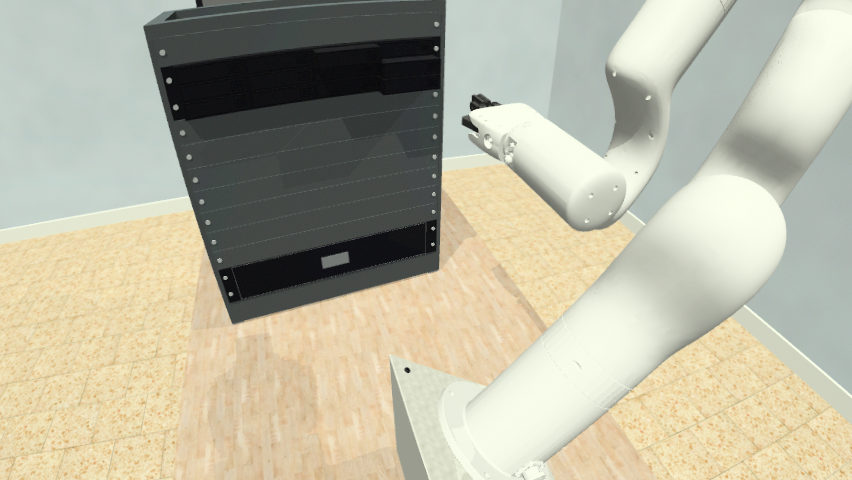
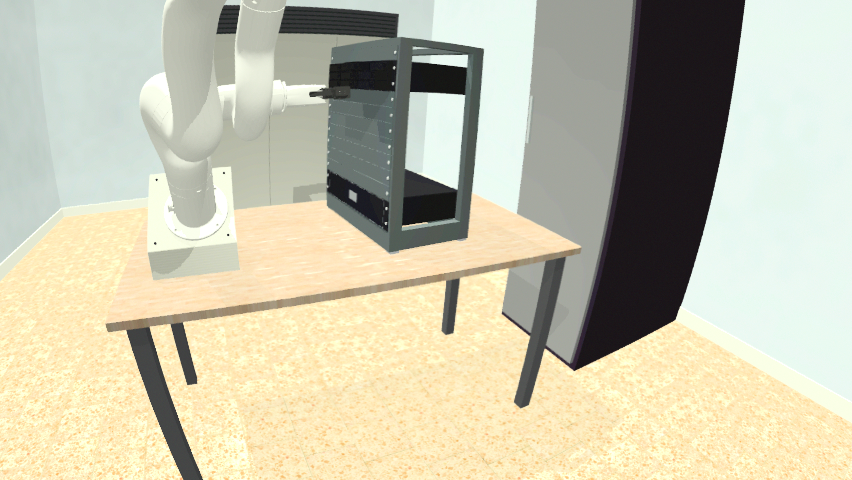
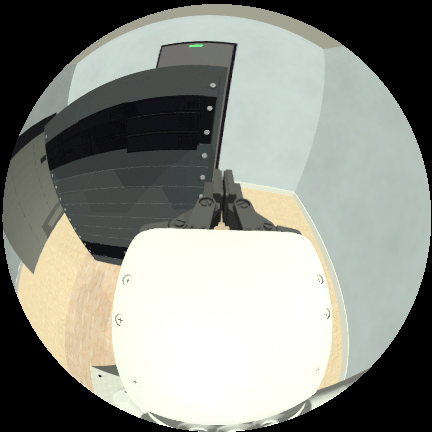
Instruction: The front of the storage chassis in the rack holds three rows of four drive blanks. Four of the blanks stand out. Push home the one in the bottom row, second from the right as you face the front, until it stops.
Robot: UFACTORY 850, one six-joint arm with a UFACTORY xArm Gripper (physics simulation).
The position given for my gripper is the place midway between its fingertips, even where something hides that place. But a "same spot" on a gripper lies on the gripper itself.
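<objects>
My gripper is visible in image 1, in image 2 (pixel 349 92) and in image 3. On my gripper, (image 1: pixel 479 101) and (image 3: pixel 212 190) are the same spot. A rack is visible in image 1, in image 2 (pixel 367 184) and in image 3. On the rack, (image 3: pixel 135 150) and (image 1: pixel 392 93) are the same spot.
</objects>
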